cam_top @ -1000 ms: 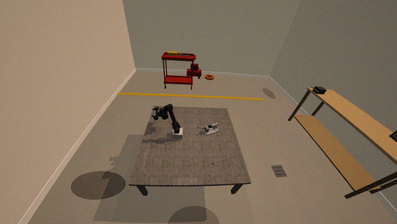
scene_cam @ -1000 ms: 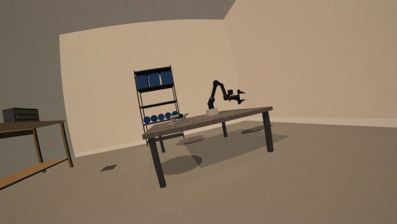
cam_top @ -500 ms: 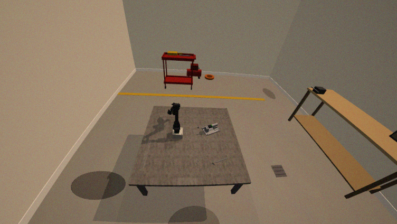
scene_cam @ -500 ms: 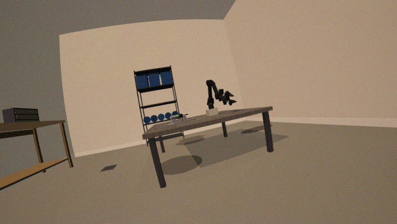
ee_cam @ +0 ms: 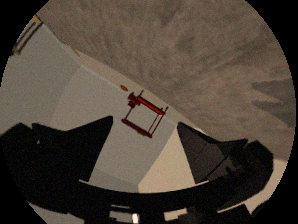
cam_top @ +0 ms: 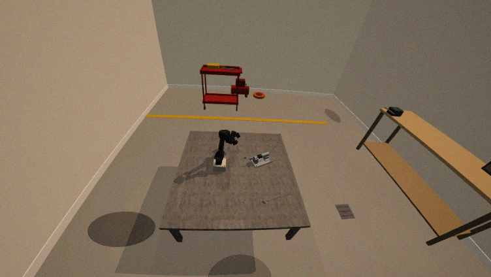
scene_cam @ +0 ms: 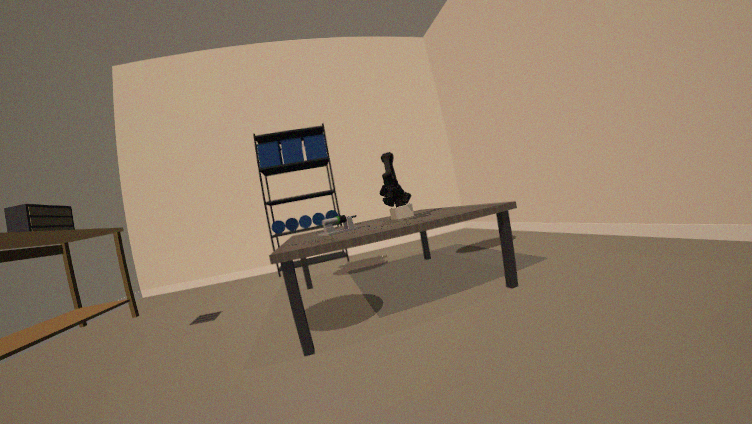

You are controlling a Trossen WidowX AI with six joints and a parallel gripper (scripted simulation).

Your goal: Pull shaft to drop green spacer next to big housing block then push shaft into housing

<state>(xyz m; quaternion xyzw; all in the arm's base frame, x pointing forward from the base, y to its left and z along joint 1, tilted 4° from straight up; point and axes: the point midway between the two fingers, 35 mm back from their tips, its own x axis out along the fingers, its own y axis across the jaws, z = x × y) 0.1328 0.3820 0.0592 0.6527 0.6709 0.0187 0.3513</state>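
My gripper tip is now 310 mm short of the shaft, 290 mm to the left of it and 50 mm above it. From my gripper tip the other things lie so: small grey object (240 mm to the right, 160 mm ahead, 120 mm below); then green spacer (340 mm ahead, 280 mm to the right, 50 mm below).
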